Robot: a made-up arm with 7 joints.
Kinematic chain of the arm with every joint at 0, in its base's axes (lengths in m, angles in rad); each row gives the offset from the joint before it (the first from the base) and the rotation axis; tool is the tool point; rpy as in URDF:
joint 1: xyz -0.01 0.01 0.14 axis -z
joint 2: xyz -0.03 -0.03 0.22 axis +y
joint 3: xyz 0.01 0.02 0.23 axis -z
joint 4: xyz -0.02 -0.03 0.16 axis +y
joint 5: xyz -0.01 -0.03 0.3 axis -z
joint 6: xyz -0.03 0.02 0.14 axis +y
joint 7: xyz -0.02 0 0.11 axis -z
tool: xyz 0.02 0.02 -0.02 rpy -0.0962 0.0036 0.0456
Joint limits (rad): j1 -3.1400..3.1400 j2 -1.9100..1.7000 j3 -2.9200..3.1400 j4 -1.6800..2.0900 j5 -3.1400..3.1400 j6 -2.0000..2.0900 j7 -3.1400..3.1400
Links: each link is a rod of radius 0.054 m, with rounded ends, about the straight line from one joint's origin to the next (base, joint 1, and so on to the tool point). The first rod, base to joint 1, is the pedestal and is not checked.
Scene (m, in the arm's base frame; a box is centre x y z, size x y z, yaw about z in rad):
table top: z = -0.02
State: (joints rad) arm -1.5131 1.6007 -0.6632 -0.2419 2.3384 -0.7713 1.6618
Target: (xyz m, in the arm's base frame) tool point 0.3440 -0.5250 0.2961
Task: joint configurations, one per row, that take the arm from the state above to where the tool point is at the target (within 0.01 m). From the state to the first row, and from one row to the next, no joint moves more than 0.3 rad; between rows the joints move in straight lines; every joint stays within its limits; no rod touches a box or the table.
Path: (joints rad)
1: -1.2175 1.6206 -0.8479 -0.5295 2.3164 -0.7262 1.6561
2: -0.9220 1.6404 -1.0327 -0.8171 2.2944 -0.6810 1.6505
3: -0.6264 1.6603 -1.2174 -1.1048 2.2724 -0.6359 1.6448
4: -0.3308 1.6801 -1.4022 -1.3924 2.2504 -0.5907 1.6391
5: -0.0353 1.7000 -1.5869 -1.6800 2.2284 -0.5456 1.6335

